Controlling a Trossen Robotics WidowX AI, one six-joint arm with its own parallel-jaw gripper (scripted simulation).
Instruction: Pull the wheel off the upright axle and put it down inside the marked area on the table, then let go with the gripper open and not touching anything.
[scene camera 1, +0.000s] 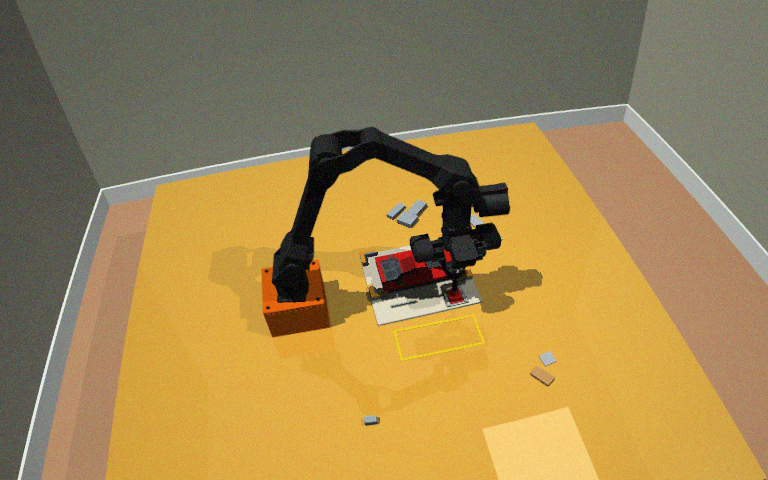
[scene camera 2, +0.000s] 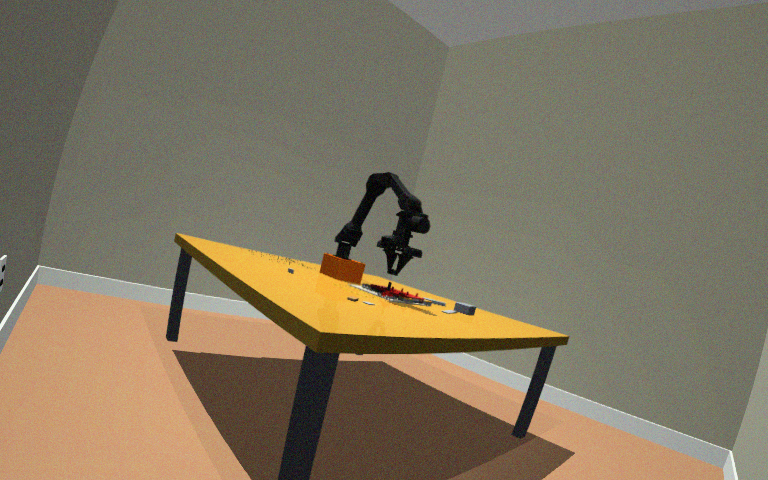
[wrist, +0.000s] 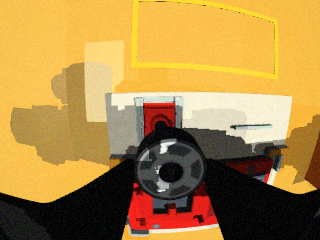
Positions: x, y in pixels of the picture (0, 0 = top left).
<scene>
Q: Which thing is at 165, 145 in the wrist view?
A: A wheel.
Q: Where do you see the gripper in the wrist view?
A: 169, 166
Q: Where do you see the gripper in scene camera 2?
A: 393, 271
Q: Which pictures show the gripper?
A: Scene camera 1, scene camera 2 and the wrist view: all of them.
</scene>
